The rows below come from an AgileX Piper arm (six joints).
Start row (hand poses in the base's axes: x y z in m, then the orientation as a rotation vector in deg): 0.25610 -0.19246 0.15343 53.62 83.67 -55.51
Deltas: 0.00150 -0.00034 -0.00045 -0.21 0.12 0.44; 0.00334 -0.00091 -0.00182 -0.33 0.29 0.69; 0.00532 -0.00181 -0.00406 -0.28 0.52 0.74; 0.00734 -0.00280 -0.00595 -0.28 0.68 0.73; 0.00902 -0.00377 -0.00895 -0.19 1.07 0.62; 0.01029 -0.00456 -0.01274 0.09 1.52 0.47; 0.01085 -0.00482 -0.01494 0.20 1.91 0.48; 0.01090 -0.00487 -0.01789 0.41 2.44 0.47; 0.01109 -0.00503 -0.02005 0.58 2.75 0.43; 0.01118 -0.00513 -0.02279 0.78 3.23 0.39; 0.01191 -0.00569 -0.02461 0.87 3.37 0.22; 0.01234 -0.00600 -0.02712 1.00 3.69 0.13
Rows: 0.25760 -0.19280 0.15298 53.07 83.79 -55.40; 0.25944 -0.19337 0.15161 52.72 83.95 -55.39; 0.26142 -0.19427 0.14937 52.63 84.19 -55.46; 0.26344 -0.19526 0.14748 52.58 84.32 -55.56; 0.26512 -0.19623 0.14448 52.59 84.66 -55.81; 0.26639 -0.19702 0.14069 52.75 85.16 -56.01; 0.26695 -0.19728 0.13849 52.67 85.55 -56.16; 0.26700 -0.19733 0.13554 52.64 86.12 -56.35; 0.26719 -0.19749 0.13338 52.68 86.47 -56.45; 0.26728 -0.19759 0.13064 52.68 86.98 -56.63; 0.26801 -0.19815 0.12882 52.83 87.10 -56.78; 0.26844 -0.19846 0.12631 52.87 87.41 -56.95
